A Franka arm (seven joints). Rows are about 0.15 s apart.
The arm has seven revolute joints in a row. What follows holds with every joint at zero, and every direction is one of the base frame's. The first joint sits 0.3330 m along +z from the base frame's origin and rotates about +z. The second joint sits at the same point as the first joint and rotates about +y. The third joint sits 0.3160 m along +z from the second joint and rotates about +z. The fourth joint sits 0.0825 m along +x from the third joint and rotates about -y. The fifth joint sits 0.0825 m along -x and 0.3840 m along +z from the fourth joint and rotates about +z. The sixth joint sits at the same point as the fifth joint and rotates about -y. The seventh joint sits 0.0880 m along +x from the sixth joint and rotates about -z. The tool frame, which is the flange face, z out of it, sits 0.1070 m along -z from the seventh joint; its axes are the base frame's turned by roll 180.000, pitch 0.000 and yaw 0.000 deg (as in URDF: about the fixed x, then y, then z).
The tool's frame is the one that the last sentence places.
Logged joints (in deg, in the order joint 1, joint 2, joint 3, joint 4, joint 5, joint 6, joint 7), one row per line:
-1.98 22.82 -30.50 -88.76 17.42 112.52 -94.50
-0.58 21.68 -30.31 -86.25 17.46 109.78 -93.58
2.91 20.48 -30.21 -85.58 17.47 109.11 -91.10
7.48 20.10 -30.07 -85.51 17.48 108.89 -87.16
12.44 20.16 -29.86 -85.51 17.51 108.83 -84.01
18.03 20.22 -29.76 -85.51 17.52 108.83 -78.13
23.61 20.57 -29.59 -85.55 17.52 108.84 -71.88
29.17 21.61 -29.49 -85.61 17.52 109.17 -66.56
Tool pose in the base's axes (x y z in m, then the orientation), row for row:
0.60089 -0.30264 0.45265 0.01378 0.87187 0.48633 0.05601
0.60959 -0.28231 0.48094 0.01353 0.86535 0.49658 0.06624
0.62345 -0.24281 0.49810 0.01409 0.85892 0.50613 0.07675
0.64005 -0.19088 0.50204 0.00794 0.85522 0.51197 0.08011
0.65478 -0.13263 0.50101 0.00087 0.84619 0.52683 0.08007
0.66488 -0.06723 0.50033 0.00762 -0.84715 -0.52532 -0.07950
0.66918 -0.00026 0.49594 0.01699 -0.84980 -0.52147 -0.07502
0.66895 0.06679 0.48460 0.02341 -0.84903 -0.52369 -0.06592
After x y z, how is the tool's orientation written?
As a quaternion, w x y z.
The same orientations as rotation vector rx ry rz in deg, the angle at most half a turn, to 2 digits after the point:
155.57 86.78 9.99
154.44 88.62 11.82
153.23 90.30 13.69
153.17 91.69 14.35
152.23 94.78 14.40
-151.75 -94.10 -14.24
-151.33 -92.86 -13.36
-150.59 -92.88 -11.69

